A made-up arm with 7 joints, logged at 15 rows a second.
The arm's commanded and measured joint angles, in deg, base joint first. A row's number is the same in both.
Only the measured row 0 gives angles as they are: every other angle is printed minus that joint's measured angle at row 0.
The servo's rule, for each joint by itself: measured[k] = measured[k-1] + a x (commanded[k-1-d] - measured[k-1]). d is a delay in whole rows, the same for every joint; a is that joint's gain. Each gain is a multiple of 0.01, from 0.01 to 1. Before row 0 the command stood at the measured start. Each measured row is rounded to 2 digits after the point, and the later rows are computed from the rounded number. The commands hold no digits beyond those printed.
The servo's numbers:
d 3
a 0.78 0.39 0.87 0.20 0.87 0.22 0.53
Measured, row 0:
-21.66, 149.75, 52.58, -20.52, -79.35, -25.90, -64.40
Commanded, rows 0 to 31:
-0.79, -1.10, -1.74, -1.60, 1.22, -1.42, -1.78
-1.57, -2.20, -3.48, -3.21, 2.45, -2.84, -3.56
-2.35, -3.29, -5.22, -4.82, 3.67, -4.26, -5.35
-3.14, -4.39, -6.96, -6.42, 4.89, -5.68, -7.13
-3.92, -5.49, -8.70, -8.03, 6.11, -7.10, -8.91
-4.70, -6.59, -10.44, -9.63, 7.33, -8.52, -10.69
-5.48, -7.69, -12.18, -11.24, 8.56, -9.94, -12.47
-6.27, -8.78, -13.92, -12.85, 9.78, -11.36, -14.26
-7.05, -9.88, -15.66, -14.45, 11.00, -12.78, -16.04
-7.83, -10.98, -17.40, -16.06, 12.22, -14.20, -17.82
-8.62, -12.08, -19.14, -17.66, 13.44, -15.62, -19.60
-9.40, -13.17, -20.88, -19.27, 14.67, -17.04, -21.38
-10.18, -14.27, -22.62, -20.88, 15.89, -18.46, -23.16
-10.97, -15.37, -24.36, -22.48, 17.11, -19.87, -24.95
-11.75, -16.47, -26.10, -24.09, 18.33, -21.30, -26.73
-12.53, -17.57, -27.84, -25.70, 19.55, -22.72, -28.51
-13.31, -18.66, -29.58, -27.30, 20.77, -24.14, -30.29
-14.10, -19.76, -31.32, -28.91, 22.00, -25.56, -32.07
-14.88, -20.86, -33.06, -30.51, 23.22, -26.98, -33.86
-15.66, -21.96, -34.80, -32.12, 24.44, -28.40, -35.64
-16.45, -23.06, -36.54, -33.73, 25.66, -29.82, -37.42
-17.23, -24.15, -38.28, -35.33, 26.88, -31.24, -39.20
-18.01, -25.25, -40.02, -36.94, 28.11, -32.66, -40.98
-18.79, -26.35, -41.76, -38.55, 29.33, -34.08, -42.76
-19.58, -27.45, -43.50, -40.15, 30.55, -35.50, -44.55
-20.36, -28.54, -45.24, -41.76, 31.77, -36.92, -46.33
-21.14, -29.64, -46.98, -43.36, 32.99, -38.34, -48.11
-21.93, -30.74, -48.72, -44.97, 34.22, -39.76, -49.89
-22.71, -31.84, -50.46, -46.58, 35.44, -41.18, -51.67
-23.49, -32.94, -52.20, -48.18, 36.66, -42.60, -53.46
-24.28, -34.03, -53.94, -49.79, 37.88, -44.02, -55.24
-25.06, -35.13, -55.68, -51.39, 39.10, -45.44, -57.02
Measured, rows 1 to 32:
0.00, 0.00, 0.00, 0.00, 0.00, 0.00, 0.00
0.00, 0.00, 0.00, 0.00, 0.00, 0.00, 0.00
0.00, 0.00, 0.00, 0.00, 0.00, 0.00, 0.00
-0.62, -0.43, -1.51, -0.32, 1.06, -0.31, -0.94
-1.36, -1.12, -3.22, -0.90, 2.27, -0.87, -2.33
-2.13, -1.97, -4.96, -1.68, 3.49, -1.62, -3.93
-2.92, -2.91, -6.70, -2.63, 4.71, -2.51, -5.63
-3.70, -3.92, -8.44, -3.71, 5.93, -3.52, -7.37
-4.48, -4.96, -10.18, -4.89, 7.15, -4.62, -9.13
-5.26, -6.02, -11.92, -6.16, 8.38, -5.79, -10.90
-6.05, -7.10, -13.66, -7.50, 9.60, -7.02, -12.68
-6.83, -8.18, -15.40, -8.89, 10.82, -8.29, -14.46
-7.61, -9.27, -17.14, -10.32, 12.04, -9.59, -16.24
-8.40, -10.37, -18.88, -11.79, 13.26, -10.92, -18.02
-9.18, -11.46, -20.62, -13.29, 14.49, -12.27, -19.80
-9.96, -12.56, -22.36, -14.81, 15.71, -13.63, -21.58
-10.75, -13.66, -24.10, -16.34, 16.93, -15.00, -23.37
-11.53, -14.76, -25.84, -17.89, 18.15, -16.39, -25.15
-12.31, -15.86, -27.58, -19.45, 19.37, -17.78, -26.93
-13.09, -16.95, -29.32, -21.02, 20.59, -19.18, -28.71
-13.88, -18.05, -31.06, -22.60, 21.82, -20.58, -30.49
-14.66, -19.15, -32.80, -24.18, 23.04, -21.99, -32.28
-15.44, -20.25, -34.54, -25.77, 24.26, -23.40, -34.06
-16.23, -21.35, -36.28, -27.36, 25.48, -24.81, -35.84
-17.01, -22.44, -38.02, -28.95, 26.70, -26.22, -37.62
-17.79, -23.54, -39.76, -30.55, 27.93, -27.64, -39.40
-18.57, -24.64, -41.50, -32.15, 29.15, -29.06, -41.18
-19.36, -25.74, -43.24, -33.75, 30.37, -30.48, -42.97
-20.14, -26.83, -44.98, -35.35, 31.59, -31.90, -44.75
-20.92, -27.93, -46.72, -36.95, 32.81, -33.32, -46.53
-21.71, -29.03, -48.46, -38.55, 34.04, -34.74, -48.31
-22.49, -30.13, -50.20, -40.16, 35.26, -36.16, -50.09

